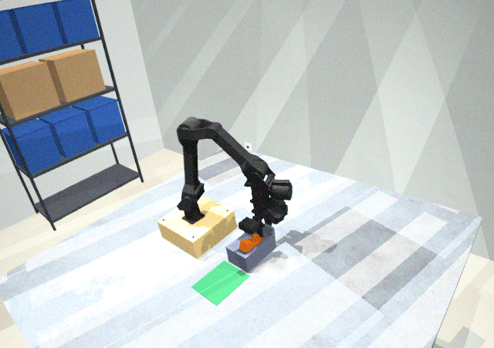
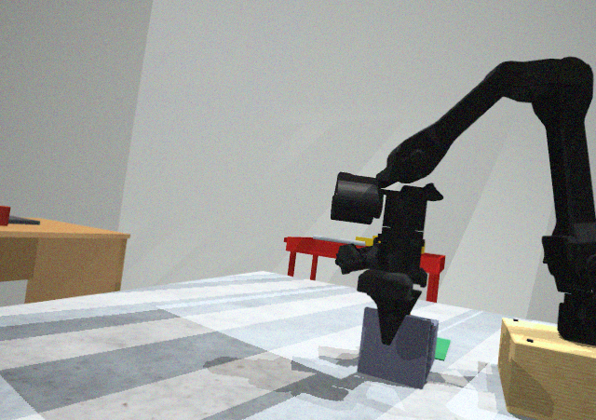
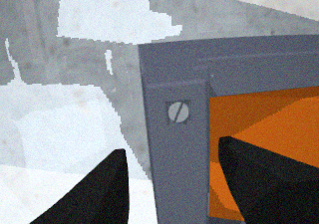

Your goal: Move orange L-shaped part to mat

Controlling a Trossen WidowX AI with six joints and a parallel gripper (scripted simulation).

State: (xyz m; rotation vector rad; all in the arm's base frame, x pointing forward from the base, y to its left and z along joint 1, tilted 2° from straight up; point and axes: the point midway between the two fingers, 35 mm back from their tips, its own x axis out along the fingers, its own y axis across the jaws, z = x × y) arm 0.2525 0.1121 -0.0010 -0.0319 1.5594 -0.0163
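Now: gripper tip 5 cm to the left of the orange L-shaped part and 1 cm past it. Also, from my gripper tip: green mat: 22 cm to the right, 6 cm below; then grey tray: 7 cm to the right, 6 cm below, 1 cm behind.
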